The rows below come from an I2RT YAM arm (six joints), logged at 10 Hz.
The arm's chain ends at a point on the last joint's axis. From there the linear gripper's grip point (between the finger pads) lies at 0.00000 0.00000 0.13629 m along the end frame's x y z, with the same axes.
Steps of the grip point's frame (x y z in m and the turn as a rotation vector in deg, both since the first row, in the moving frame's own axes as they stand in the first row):
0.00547 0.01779 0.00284 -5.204 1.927 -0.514
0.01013 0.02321 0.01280 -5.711 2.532 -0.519
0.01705 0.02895 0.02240 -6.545 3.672 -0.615
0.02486 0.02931 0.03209 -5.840 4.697 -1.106
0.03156 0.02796 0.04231 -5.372 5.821 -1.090
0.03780 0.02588 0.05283 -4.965 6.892 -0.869
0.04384 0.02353 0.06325 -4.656 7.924 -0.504
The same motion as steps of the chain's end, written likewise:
0.00084 0.00545 0.00348 -5.204 1.927 -0.514
0.00406 0.00968 0.01361 -5.711 2.532 -0.519
0.00826 0.01347 0.02357 -6.545 3.672 -0.615
0.01359 0.01557 0.03325 -5.840 4.697 -1.106
0.01764 0.01535 0.04361 -5.372 5.821 -1.090
0.02138 0.01424 0.05432 -4.965 6.892 -0.869
0.02502 0.01259 0.06500 -4.656 7.924 -0.504

